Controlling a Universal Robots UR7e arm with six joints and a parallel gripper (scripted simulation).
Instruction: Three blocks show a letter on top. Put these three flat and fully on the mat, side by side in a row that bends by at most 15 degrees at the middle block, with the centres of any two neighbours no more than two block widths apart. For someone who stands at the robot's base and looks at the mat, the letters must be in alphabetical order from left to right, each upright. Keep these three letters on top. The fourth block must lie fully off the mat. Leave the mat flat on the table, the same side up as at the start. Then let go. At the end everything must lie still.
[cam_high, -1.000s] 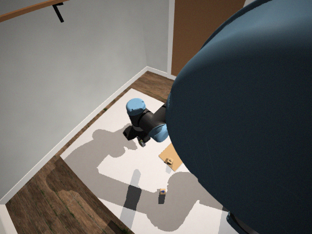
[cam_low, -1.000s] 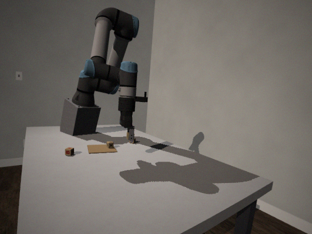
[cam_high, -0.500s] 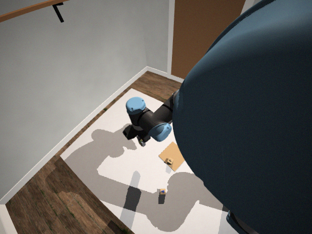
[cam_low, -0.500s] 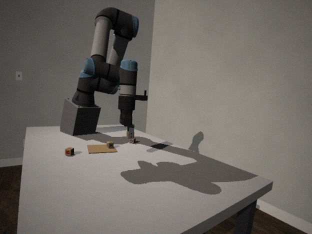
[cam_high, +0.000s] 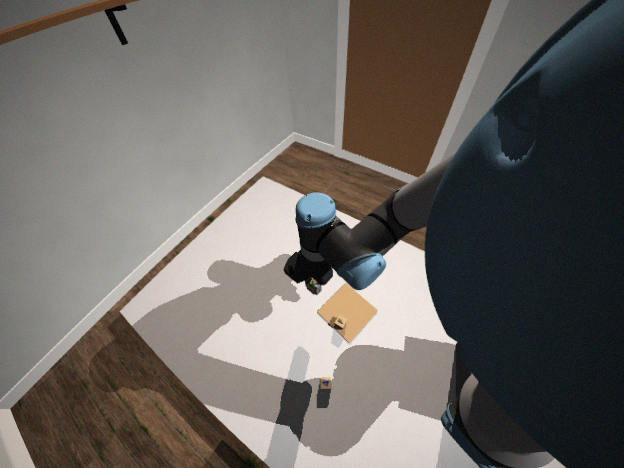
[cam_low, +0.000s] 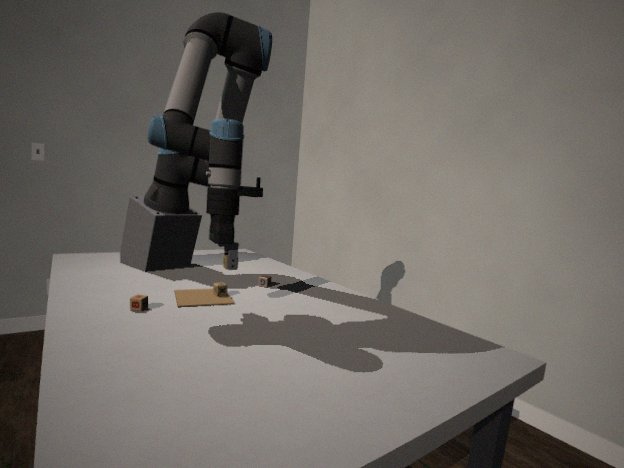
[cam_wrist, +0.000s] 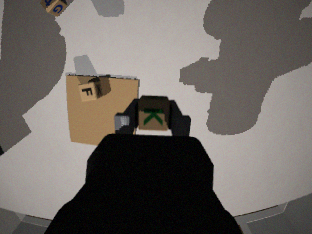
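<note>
Right now the tan mat is 110 mm behind my hand, 40 mm to the right of it and 120 mm below it. From my hand the other things lie so: block 50 mm behind, 200 mm to the right, 110 mm below.
</note>
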